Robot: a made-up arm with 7 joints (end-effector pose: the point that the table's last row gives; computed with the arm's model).
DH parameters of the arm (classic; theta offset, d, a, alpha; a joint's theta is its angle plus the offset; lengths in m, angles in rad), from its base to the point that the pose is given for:
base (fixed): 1.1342 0 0.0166 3.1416
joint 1: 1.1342 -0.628 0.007 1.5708
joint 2: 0 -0.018 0.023 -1.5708
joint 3: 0 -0.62 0.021 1.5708
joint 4: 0 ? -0.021 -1.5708
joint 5: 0 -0.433 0.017 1.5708
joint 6: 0 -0.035 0.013 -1.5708
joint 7: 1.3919 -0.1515 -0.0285 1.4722
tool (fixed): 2.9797 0.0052 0 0
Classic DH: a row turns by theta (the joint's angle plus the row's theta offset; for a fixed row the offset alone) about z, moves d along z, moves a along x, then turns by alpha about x.
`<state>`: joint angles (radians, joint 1 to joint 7).
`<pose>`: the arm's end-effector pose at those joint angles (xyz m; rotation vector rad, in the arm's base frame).
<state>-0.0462 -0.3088 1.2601 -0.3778 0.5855 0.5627 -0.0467</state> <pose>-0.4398 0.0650 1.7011 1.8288 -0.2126 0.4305</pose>
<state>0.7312 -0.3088 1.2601 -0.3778 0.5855 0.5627 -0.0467</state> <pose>-0.2764 0.3640 1.7011 1.5945 -0.8803 -0.1177</pose>
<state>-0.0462 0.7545 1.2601 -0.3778 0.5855 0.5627 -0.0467</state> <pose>0.7287 0.1190 1.5437 1.7744 0.5217 -0.5538</pose>
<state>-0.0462 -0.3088 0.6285 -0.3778 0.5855 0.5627 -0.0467</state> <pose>-0.4620 -0.0279 1.6927 1.6777 0.3752 0.8448</pose>
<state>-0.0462 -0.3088 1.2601 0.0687 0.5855 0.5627 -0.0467</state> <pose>-0.3598 -0.1668 1.7329 2.2658 -0.0758 0.3504</pose>
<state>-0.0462 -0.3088 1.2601 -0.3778 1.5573 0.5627 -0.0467</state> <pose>-0.4963 0.1296 1.6489 1.8462 -1.2942 0.0877</pose>
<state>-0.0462 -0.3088 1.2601 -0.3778 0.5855 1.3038 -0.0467</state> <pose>-0.4211 -0.0197 1.6340 2.4721 -0.1249 0.8153</pose>
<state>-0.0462 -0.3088 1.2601 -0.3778 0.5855 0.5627 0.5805</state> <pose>-0.4448 0.0494 1.6940 2.0159 -0.6787 -0.0966</pose>
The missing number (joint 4, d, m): -0.029
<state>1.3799 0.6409 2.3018 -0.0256 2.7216 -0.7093 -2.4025</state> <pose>0.0601 -0.7217 1.5383 -1.4822 1.5662 1.9817</pose>
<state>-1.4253 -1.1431 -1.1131 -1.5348 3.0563 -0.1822 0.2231</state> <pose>0.4442 -0.6900 0.6940 -1.8784 -1.0758 -0.9893</pose>
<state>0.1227 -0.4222 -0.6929 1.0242 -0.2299 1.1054 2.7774</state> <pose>0.1518 0.2664 1.4871 0.0042 0.4710 -1.1168</pose>
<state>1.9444 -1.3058 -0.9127 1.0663 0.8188 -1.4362 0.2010</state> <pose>0.6161 0.6941 1.0752 -0.2698 0.6641 -1.0027</pose>
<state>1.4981 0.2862 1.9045 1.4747 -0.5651 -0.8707 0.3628</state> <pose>-0.5110 -0.0179 1.4231 1.4358 -1.8781 -0.8950</pose>
